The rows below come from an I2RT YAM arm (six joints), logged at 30 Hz.
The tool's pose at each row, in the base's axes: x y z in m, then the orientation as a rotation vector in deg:
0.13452, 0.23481, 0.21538, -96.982, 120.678, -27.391
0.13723, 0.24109, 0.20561, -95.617, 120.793, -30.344
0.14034, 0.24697, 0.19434, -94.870, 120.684, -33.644
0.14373, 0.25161, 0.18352, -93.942, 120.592, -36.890
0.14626, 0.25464, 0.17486, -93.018, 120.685, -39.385
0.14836, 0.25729, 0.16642, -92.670, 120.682, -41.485
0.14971, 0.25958, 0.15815, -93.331, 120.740, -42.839
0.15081, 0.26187, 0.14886, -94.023, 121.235, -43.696
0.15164, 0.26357, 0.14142, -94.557, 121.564, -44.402
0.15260, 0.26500, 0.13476, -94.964, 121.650, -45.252
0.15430, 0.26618, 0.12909, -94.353, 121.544, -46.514
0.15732, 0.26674, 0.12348, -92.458, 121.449, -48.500
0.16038, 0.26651, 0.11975, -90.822, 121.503, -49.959
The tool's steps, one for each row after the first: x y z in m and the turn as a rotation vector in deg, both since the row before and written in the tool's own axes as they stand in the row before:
-0.00577, 0.00388, 0.00969, 1.877, 1.325, 0.398
-0.00554, 0.00460, 0.01092, 1.829, 1.583, -0.136
-0.00473, 0.00420, 0.01049, 1.839, 1.565, -0.018
-0.00331, 0.00363, 0.00815, 1.389, 1.292, 0.158
-0.00300, 0.00396, 0.00762, 1.006, 1.147, -0.180
-0.00262, 0.00448, 0.00697, 0.218, 0.966, -0.695
-0.00276, 0.00529, 0.00756, -0.251, 0.959, -0.515
-0.00221, 0.00420, 0.00603, -0.149, 0.733, -0.417
-0.00204, 0.00355, 0.00553, 0.099, 0.641, -0.413
-0.00201, 0.00233, 0.00519, 0.795, 0.570, 0.149
-0.00182, 0.00125, 0.00600, 1.590, 0.788, 0.873
-0.00099, 0.00007, 0.00473, 1.184, 0.639, 0.826

